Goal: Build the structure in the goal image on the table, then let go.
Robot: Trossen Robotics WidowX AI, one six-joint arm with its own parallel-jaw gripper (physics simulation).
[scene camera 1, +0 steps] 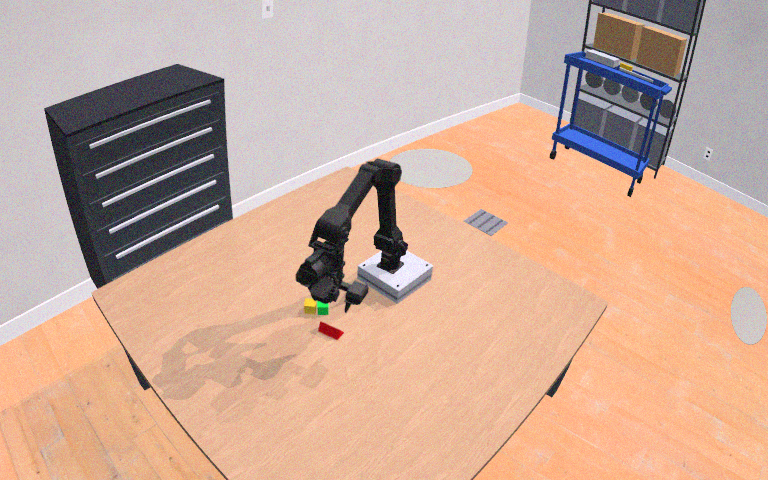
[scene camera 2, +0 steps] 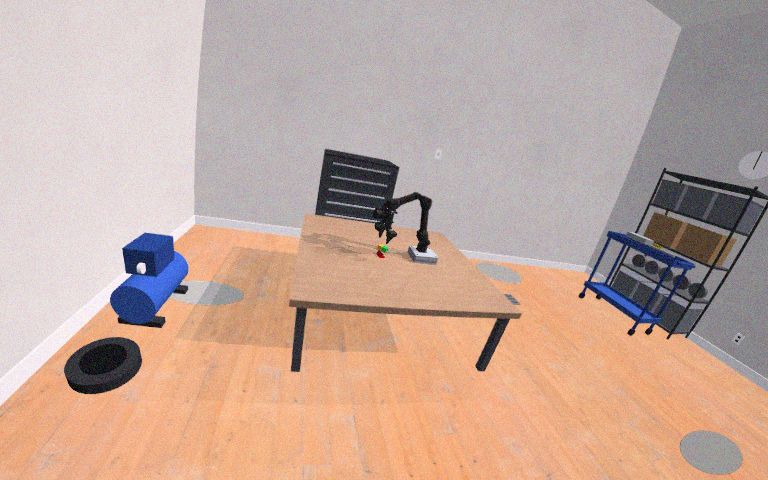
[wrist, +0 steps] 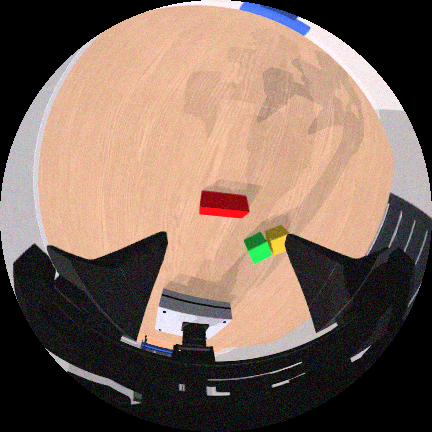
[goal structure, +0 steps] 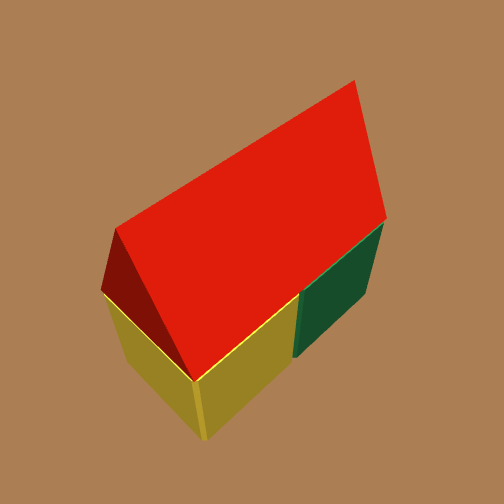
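Seen in the pictures: gripper, fingertip midpoint: [scene camera 1: 330,306] [scene camera 2: 383,240] [wrist: 228,239]; arm's base, origin of the base link: [scene camera 1: 390,265] [scene camera 2: 421,250] [wrist: 193,327].
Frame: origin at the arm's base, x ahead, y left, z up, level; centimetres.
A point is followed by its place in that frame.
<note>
A green cube [scene camera 1: 322,309] {y -5.6, x 26.6, z -3.2 cm} [scene camera 2: 385,249] {y -4.8, x 25.6, z -3.1 cm} [wrist: 258,248] {y -5.9, x 26.1, z -2.3 cm} and a yellow cube [scene camera 1: 309,306] {y -8.9, x 28.7, z -2.5 cm} [scene camera 2: 380,246] {y -8.8, x 28.2, z -2.8 cm} [wrist: 277,240] {y -8.6, x 28.0, z -2.3 cm} sit side by side on the table [scene camera 1: 453,367] {y 36.0, x 21.3, z -5.5 cm} [scene camera 2: 362,288] {y 42.7, x 54.6, z -5.5 cm} [wrist: 125,100] {y 20.4, x 44.9, z -5.5 cm}; whether they touch is hard to tell. A longer red block [scene camera 1: 330,330] {y 1.3, x 31.5, z -3.9 cm} [scene camera 2: 381,254] {y 3.0, x 31.1, z -3.5 cm} [wrist: 223,204] {y 1.0, x 31.3, z -3.3 cm} lies apart from them, farther from the robot base. My gripper [scene camera 1: 336,305] {y 1.7, x 31.6, z 6.0 cm} [scene camera 2: 385,238] {y 1.7, x 31.6, z 6.0 cm} [wrist: 228,239] {y 1.7, x 31.6, z 6.0 cm} is open and empty above the table. In the wrist view, its right fingertip overlaps the yellow cube's edge. One finger is largely hidden in scene camera 1.
The arm's pale base [scene camera 1: 395,274] {y 3.8, x 2.9, z 0.0 cm} [scene camera 2: 423,254] {y 6.5, x 1.6, z 0.0 cm} [wrist: 192,312] {y 1.3, x 7.7, z -0.7 cm} stands on the table near the cubes. A dark drawer cabinet [scene camera 1: 152,169] [scene camera 2: 356,183] stands beyond the table. A blue cart [scene camera 1: 600,151] and a blue compressor [scene camera 2: 150,283] stand on the floor.
</note>
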